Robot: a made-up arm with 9 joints. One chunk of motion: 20 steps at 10 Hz.
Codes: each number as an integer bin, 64 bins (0 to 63) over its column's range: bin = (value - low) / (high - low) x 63, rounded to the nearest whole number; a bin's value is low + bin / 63 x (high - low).
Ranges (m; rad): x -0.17..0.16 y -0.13..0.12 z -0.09..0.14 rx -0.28..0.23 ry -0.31..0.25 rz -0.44..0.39
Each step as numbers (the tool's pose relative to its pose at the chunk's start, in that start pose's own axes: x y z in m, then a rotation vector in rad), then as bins.
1 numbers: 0.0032 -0.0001 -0.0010 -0.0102 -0.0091 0.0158
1 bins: 33 33 24 33 34 35
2 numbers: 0.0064 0.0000 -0.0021 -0.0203 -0.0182 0.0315
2 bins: 34 33 24 32 33 36
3 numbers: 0.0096 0.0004 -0.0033 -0.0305 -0.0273 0.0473
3 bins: 34 33 24 31 32 37
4 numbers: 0.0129 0.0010 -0.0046 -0.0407 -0.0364 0.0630
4 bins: 35 33 23 30 31 38
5 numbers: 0.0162 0.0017 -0.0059 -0.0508 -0.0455 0.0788
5 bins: 36 33 23 28 30 39
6 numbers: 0.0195 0.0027 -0.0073 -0.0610 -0.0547 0.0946
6 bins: 36 33 23 27 29 41
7 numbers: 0.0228 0.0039 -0.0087 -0.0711 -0.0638 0.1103
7 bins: 37 34 22 26 28 42
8 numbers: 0.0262 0.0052 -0.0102 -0.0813 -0.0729 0.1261
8 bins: 37 34 22 25 27 43
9 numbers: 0.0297 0.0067 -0.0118 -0.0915 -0.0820 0.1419
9 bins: 38 34 21 23 26 44
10 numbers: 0.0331 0.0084 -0.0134 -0.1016 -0.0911 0.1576
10 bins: 39 35 21 22 25 45
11 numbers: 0.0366 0.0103 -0.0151 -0.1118 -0.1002 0.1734
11 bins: 39 35 21 21 24 47
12 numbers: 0.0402 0.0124 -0.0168 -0.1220 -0.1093 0.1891
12 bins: 40 36 20 20 23 48
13 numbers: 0.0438 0.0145 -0.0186 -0.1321 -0.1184 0.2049
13 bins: 41 36 20 18 22 49
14 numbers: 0.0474 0.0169 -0.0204 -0.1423 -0.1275 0.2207
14 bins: 42 37 19 17 21 50
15 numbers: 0.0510 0.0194 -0.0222 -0.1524 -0.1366 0.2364
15 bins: 42 38 19 16 20 51
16 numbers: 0.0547 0.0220 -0.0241 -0.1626 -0.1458 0.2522
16 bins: 43 38 18 15 18 53
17 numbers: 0.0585 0.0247 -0.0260 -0.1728 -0.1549 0.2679
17 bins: 44 39 18 13 17 54
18 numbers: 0.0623 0.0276 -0.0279 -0.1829 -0.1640 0.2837
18 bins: 44 40 17 12 16 55
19 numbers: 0.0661 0.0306 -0.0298 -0.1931 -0.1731 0.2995
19 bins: 45 40 16 11 15 56
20 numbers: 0.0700 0.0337 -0.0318 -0.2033 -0.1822 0.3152
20 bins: 46 41 16 9 14 57
